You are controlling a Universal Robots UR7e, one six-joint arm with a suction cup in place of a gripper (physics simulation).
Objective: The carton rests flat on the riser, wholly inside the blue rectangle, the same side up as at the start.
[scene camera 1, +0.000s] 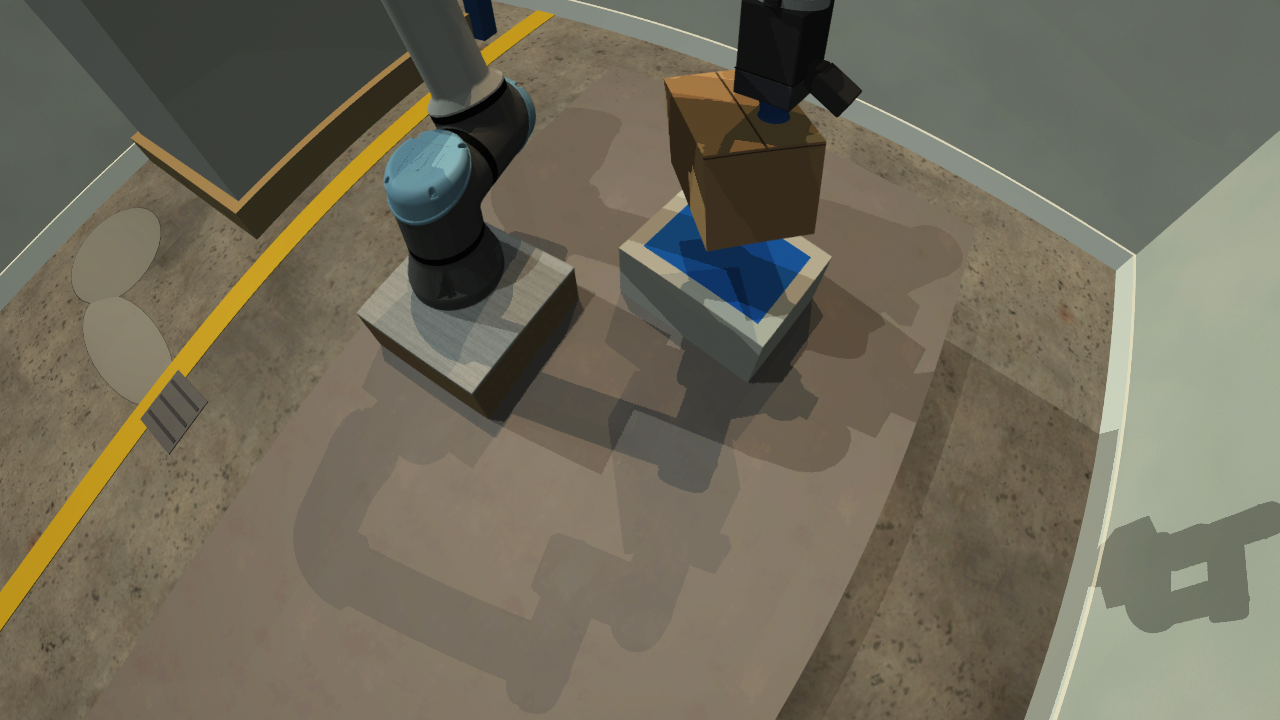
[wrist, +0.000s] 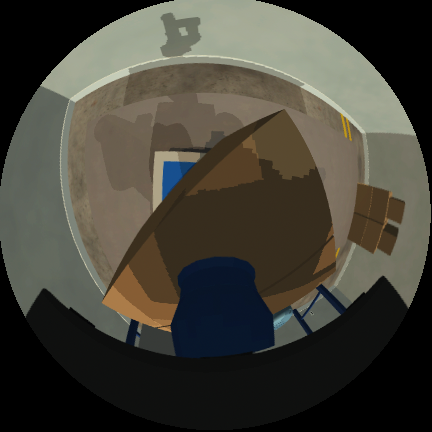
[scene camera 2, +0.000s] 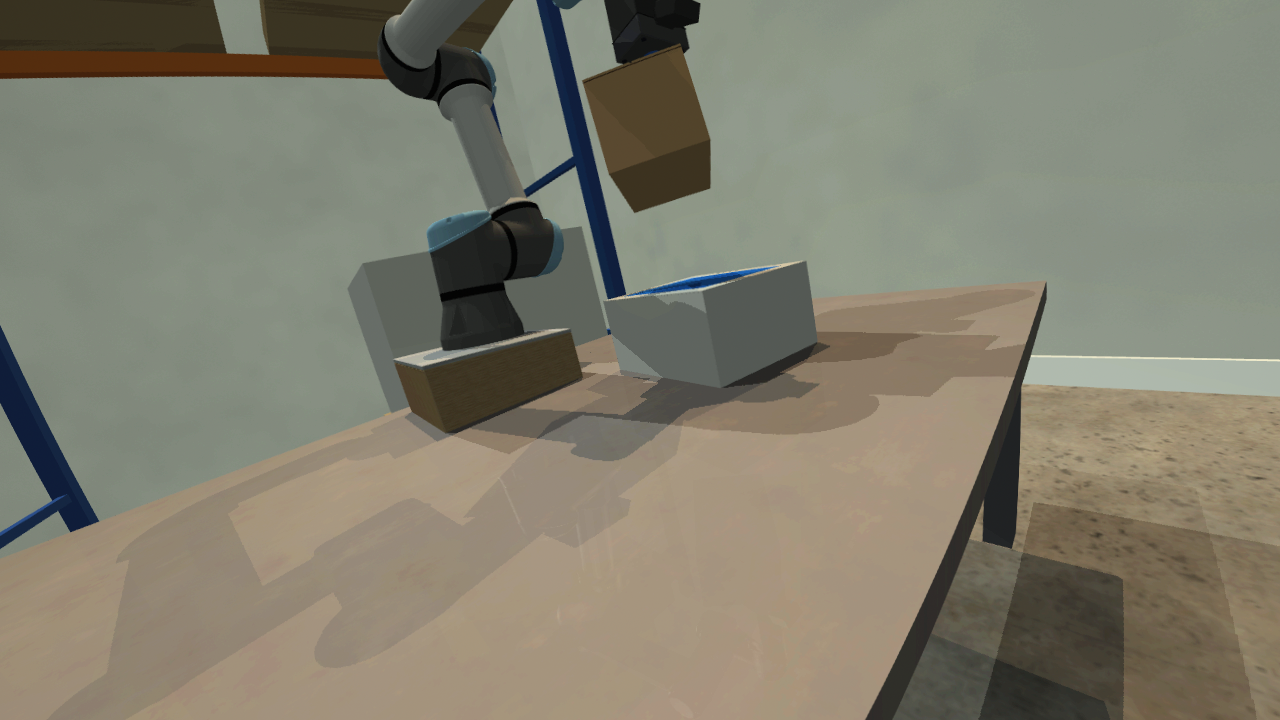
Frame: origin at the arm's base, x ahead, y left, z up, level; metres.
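Seen in the pictures: end effector, tool point: [scene camera 1: 772,125] [wrist: 217,263]; arm's base, origin of the base link: [scene camera 1: 456,269] [scene camera 2: 484,341].
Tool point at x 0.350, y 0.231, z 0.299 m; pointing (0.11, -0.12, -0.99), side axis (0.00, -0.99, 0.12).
Pixels of each thing's top centre, then the offset from my tool point to it. Level surfaces: height alone.
- brown carton, middle of its top: [wrist: 228,331] [scene camera 1: 749,96] [scene camera 2: 640,80] 0.025 m up, 0.032 m back, 0.003 m right
- pale grey riser, middle of its top: [scene camera 1: 729,250] [scene camera 2: 697,281] [wrist: 190,201] 0.274 m down, 0.025 m back, 0.017 m left
- blue rectangle, middle of its top: [scene camera 1: 729,250] [scene camera 2: 697,281] [wrist: 190,201] 0.274 m down, 0.025 m back, 0.017 m left
- table, its level: 0.394 m down
The brown carton [scene camera 1: 760,192] [scene camera 2: 648,116] [wrist: 240,210] hangs in the air from my blue suction cup [scene camera 1: 773,112] [wrist: 216,267]. The cup sits on its top face, off the middle, towards one end. The carton is tilted, one lower edge lower than the rest, and is apart from the riser. The pale grey riser [scene camera 1: 684,308] [scene camera 2: 760,326] [wrist: 158,175] stands on the table below it. The blue rectangle [scene camera 1: 778,286] [scene camera 2: 698,282] [wrist: 175,175] shows on the riser's top. The carton hides part of the rectangle in scene camera 1 and in the wrist view.
The arm's base stands on a wood-sided block [scene camera 1: 483,358] [scene camera 2: 501,385] beside the riser. A large grey cabinet [scene camera 1: 241,80] [scene camera 2: 375,304] is beyond the base. Blue rack posts [scene camera 2: 581,152] rise behind the table [scene camera 2: 716,537]. Stacked cartons [wrist: 372,215] show at the right of the wrist view.
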